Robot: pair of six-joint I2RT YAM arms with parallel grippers.
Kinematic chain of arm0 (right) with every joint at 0, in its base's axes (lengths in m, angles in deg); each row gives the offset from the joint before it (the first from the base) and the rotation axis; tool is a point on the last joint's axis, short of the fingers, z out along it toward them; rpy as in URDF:
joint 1: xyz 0 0 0.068 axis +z
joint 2: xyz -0.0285 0.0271 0.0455 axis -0.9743 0.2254 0
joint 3: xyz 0.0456 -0.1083 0.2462 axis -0.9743 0.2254 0
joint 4: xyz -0.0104 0.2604 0.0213 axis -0.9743 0.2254 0
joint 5: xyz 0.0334 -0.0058 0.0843 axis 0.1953 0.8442 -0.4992
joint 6: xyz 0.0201 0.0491 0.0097 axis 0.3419 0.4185 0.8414
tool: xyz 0 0 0 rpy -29.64 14.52 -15.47
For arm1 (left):
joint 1: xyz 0 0 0.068 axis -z
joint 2: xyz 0.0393 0.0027 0.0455 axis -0.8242 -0.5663 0
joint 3: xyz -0.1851 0.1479 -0.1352 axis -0.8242 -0.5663 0
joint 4: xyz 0.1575 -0.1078 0.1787 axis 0.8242 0.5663 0
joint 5: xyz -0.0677 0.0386 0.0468 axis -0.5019 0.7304 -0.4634
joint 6: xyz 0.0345 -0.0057 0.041 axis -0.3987 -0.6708 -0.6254
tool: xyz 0 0 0 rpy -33.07 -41.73 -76.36
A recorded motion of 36 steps. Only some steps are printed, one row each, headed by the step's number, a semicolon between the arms.
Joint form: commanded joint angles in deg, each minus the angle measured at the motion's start. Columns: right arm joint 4, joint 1, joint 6, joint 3, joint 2, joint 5; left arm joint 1, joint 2, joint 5, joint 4, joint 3, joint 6.
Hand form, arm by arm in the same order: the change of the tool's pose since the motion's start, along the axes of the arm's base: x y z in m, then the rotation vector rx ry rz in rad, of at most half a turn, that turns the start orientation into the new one. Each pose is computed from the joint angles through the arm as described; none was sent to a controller.
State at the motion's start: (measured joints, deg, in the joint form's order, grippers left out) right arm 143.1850 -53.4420 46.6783 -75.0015 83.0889 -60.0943; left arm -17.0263 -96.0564 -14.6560 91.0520 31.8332 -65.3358
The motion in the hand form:
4: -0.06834 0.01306 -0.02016 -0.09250 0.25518 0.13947; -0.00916 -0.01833 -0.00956 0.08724 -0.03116 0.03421
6: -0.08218 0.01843 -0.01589 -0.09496 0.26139 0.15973; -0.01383 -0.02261 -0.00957 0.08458 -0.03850 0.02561
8: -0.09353 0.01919 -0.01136 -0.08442 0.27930 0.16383; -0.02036 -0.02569 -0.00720 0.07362 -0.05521 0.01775
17: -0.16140 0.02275 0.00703 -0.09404 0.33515 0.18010; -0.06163 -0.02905 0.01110 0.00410 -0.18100 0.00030
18: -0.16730 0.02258 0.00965 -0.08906 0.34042 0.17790; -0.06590 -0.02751 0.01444 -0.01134 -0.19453 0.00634
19: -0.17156 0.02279 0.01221 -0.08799 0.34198 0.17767; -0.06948 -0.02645 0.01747 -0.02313 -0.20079 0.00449
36: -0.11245 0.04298 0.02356 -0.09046 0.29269 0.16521; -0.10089 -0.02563 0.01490 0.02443 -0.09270 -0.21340
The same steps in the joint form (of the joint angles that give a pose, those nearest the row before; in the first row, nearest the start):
4: 7.51 4.97 -4.81 17.31 -5.85 -1.05; 6.05 -3.34 9.32 -0.49 0.01 1.49
6: 6.24 6.43 -4.48 21.34 -8.50 -1.33; 7.72 -3.23 10.33 -0.33 -0.08 2.29
8: 5.34 7.21 -4.07 25.11 -11.00 -2.51; 9.56 -2.19 11.53 -0.06 -0.34 3.17
17: -2.70 12.77 2.17 45.18 -24.80 -5.21; 19.88 7.04 20.69 2.37 -2.63 7.18
18: -3.50 13.25 2.99 46.82 -26.16 -5.77; 20.81 8.46 21.78 3.23 -2.67 8.04
19: -3.95 13.66 3.61 47.84 -27.17 -6.00; 21.61 9.60 22.28 4.24 -2.55 8.66
36: 7.06 11.16 1.50 24.14 -15.16 -3.82; 29.46 14.27 16.57 15.35 -2.50 8.95

